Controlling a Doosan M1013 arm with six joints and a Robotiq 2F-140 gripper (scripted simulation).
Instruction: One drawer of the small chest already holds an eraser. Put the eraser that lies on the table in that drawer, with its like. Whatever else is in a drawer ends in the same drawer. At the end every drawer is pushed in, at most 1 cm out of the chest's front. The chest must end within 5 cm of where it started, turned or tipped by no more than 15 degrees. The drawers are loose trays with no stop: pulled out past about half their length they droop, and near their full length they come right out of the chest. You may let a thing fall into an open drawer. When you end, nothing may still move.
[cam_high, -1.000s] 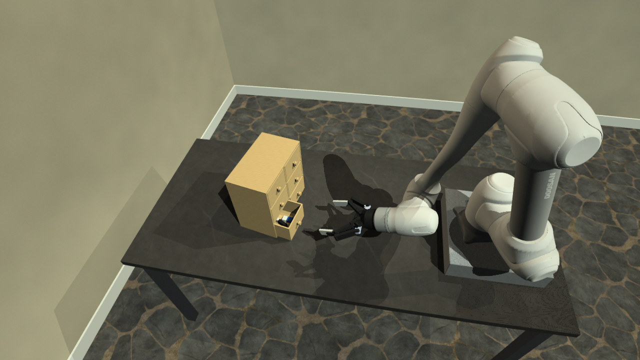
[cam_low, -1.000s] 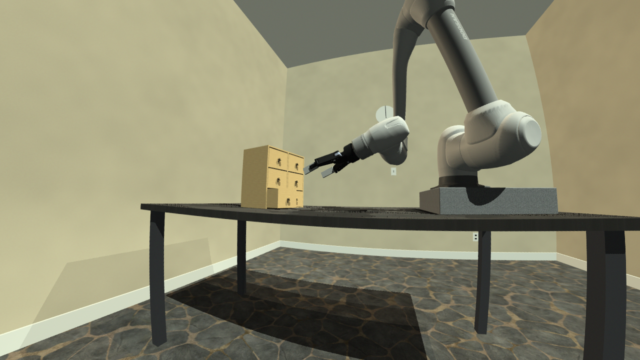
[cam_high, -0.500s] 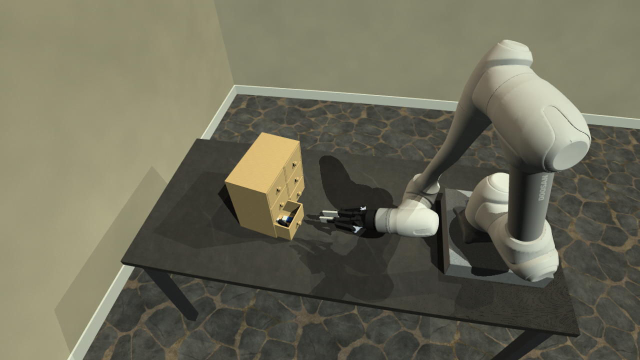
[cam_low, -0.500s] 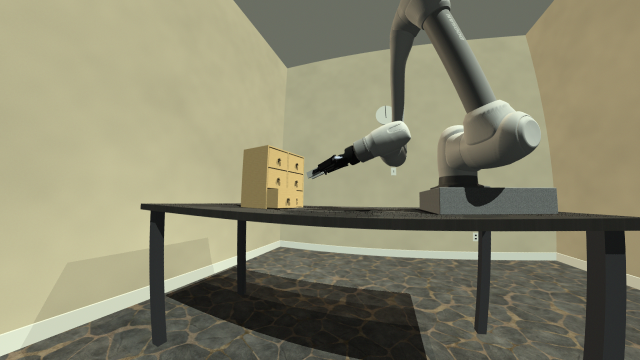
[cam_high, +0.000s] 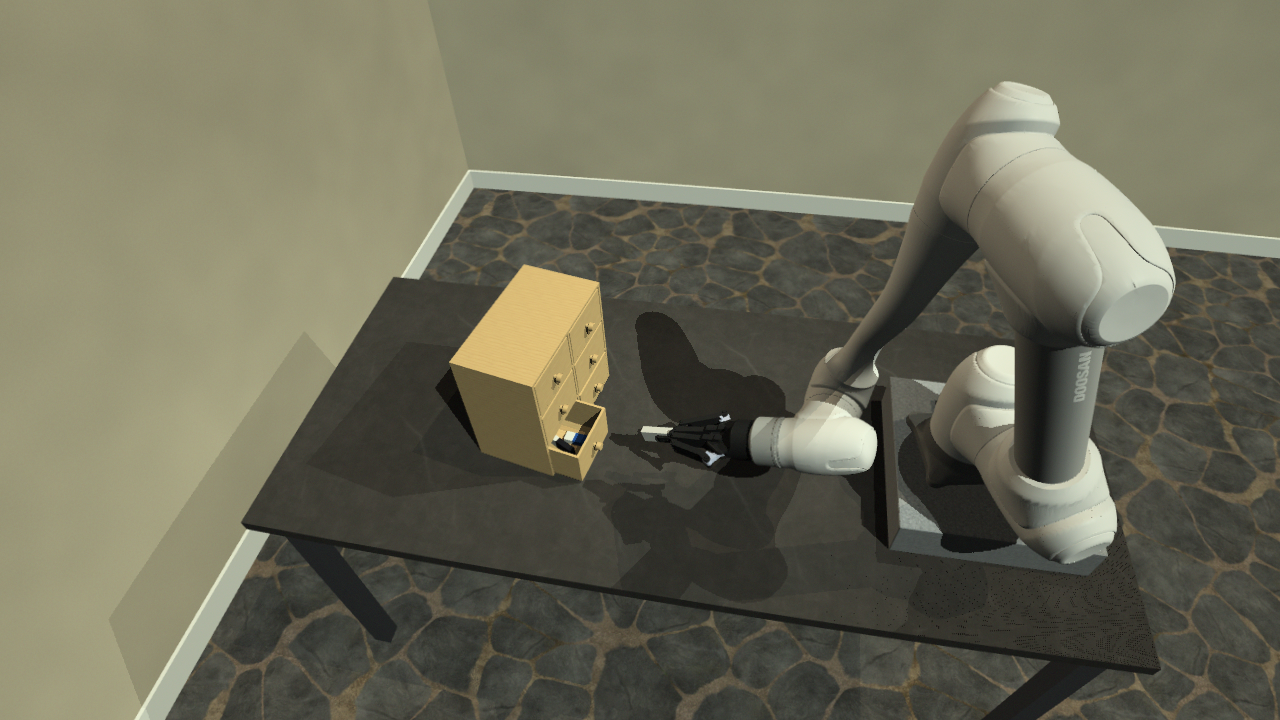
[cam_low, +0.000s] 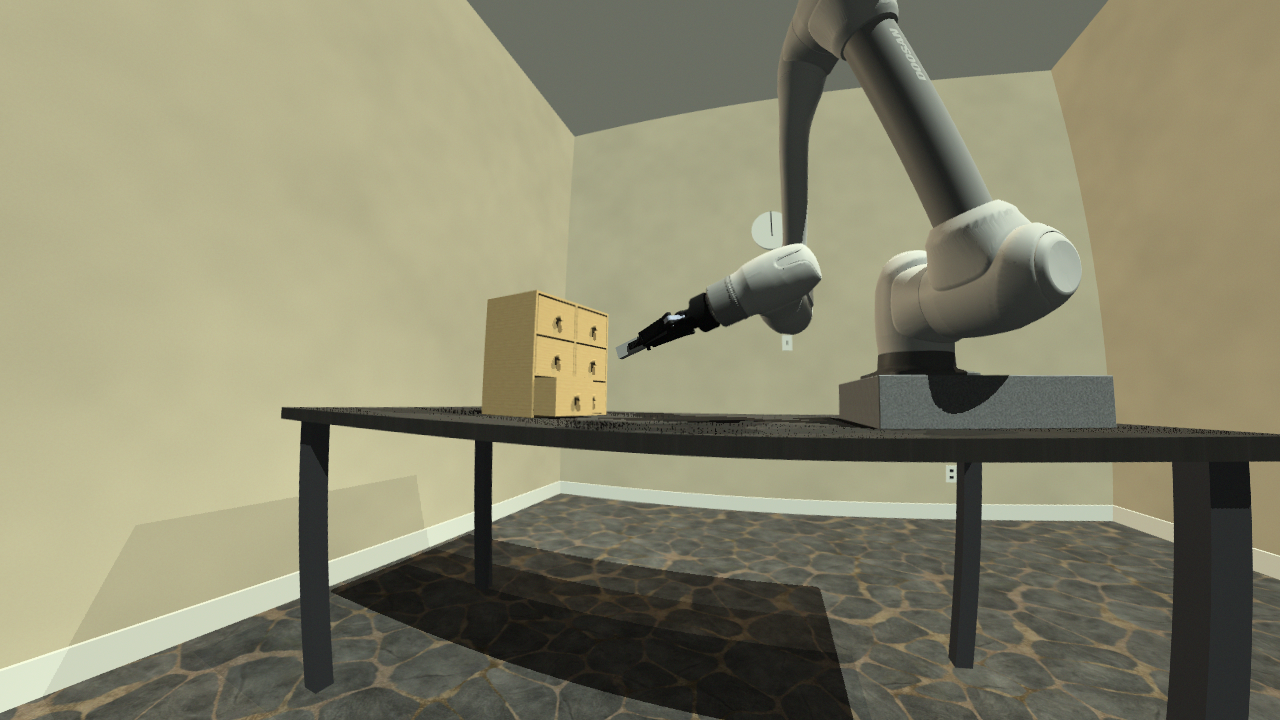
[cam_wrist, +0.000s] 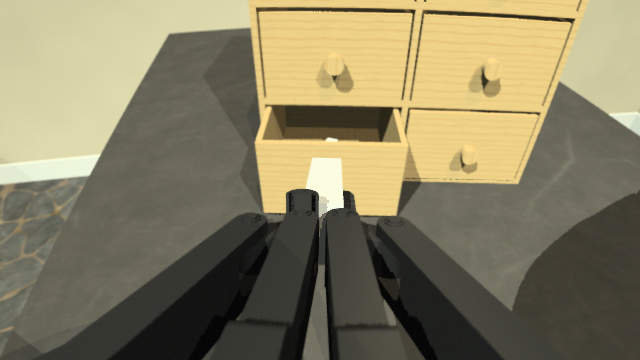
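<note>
The blue eraser lies 180 mm ahead of my hand, 100 mm to the right of it and 140 mm below it.
</note>
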